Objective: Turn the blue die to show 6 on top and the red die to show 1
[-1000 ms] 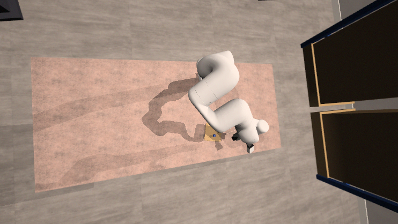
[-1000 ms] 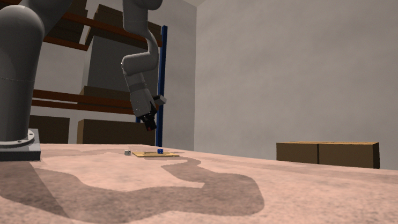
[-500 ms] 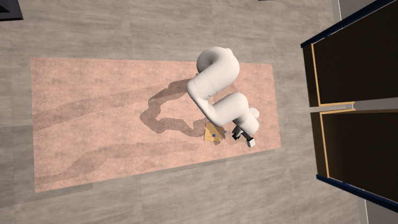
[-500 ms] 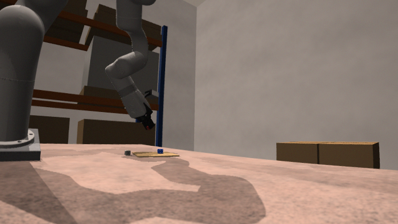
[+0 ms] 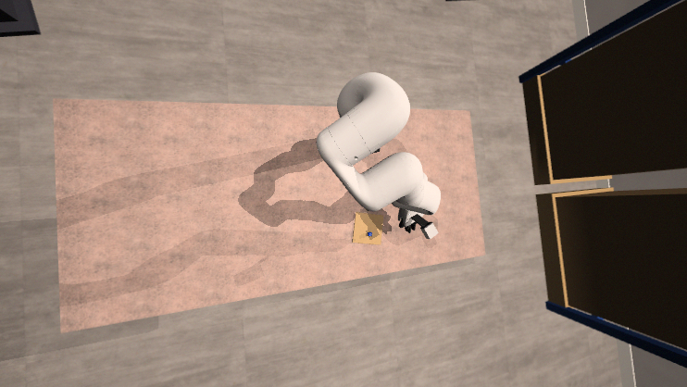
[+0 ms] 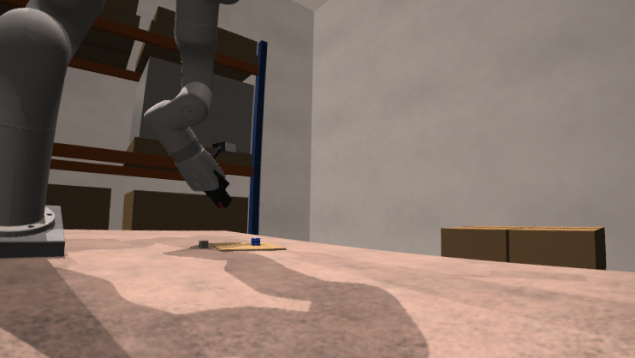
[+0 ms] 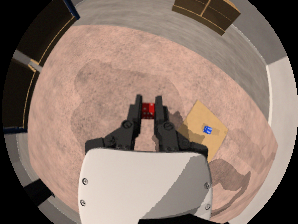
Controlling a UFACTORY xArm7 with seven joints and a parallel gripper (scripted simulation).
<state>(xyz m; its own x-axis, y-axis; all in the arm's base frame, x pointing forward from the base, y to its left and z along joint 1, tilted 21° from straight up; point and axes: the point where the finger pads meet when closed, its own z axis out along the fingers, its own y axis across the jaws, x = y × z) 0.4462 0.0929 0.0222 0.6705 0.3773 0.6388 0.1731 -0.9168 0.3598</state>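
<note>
My gripper is now 11 cm to the left of the white die, 11 cm past it and 11 cm above it. The rest, counted from my hand: tan mat: 15 cm to the right, 11 cm below, 3 cm behind; then red die: 1 cm below, 1 cm ahead; then blue die: 15 cm to the right, 10 cm below.
</note>
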